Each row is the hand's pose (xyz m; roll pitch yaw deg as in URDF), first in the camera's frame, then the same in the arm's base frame.
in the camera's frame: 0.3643 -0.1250 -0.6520 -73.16 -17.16 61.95
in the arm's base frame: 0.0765 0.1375 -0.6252 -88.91 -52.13 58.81
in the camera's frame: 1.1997 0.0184 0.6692 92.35 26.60 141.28
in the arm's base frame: 0.1414 -0.4188 0.8412 51.21 24.04 110.47
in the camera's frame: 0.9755 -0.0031 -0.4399 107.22 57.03 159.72
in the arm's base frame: 0.5059 -0.0039 -0.1466 39.81 53.27 89.73
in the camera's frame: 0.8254 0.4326 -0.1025 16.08 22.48 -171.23
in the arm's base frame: 0.2489 0.3188 0.2483 -17.31 48.53 155.93
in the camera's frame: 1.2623 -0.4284 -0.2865 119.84 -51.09 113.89
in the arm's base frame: 0.6340 -0.5205 -0.0883 59.98 -49.70 149.17
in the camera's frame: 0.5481 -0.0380 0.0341 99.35 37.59 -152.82
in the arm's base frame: -0.1032 -0.0664 0.0368 64.96 69.92 165.48
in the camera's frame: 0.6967 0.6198 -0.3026 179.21 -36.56 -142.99
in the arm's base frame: 0.2572 0.5909 0.1158 173.85 0.22 -153.79
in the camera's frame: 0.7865 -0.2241 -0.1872 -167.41 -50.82 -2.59
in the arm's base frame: 0.1951 -0.2300 -0.1203 -100.63 -60.54 -72.46
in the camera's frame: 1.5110 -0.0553 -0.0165 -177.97 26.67 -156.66
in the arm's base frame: 0.7472 -0.3492 0.3931 155.42 58.85 171.80
